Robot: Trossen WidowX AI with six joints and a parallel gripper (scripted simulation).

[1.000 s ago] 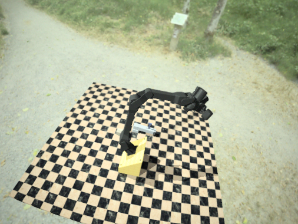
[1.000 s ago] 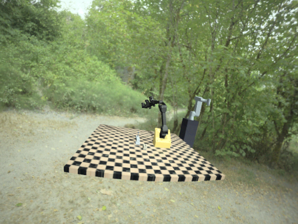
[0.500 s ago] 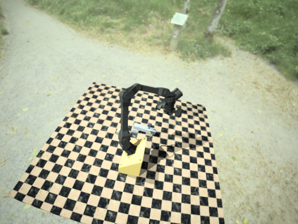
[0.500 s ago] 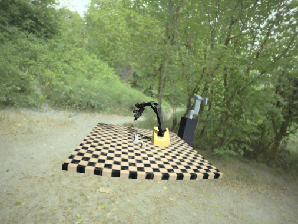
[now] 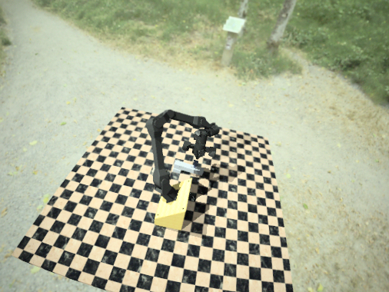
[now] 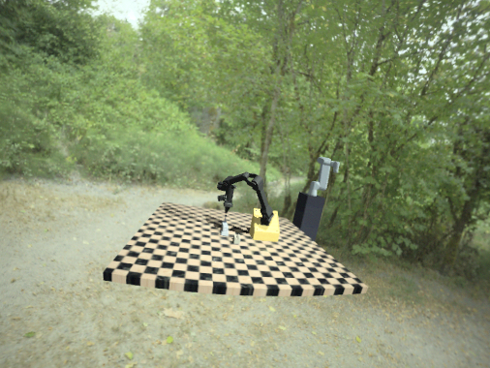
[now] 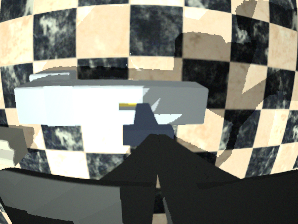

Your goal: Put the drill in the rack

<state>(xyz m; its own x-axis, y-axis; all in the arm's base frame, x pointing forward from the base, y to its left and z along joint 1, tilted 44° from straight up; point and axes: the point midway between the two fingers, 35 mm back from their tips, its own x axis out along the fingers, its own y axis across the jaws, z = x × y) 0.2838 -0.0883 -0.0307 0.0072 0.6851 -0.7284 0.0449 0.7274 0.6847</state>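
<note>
Now: gripper tip 10 mm to the right of the blue key and 40 mm above it. Round my gripper tip: grey rack 70 mm behind, 210 mm to the left, 110 mm below; then yellow drill 60 mm to the left, 90 mm below; then grey block 40 mm to the left, 100 mm below.
</note>
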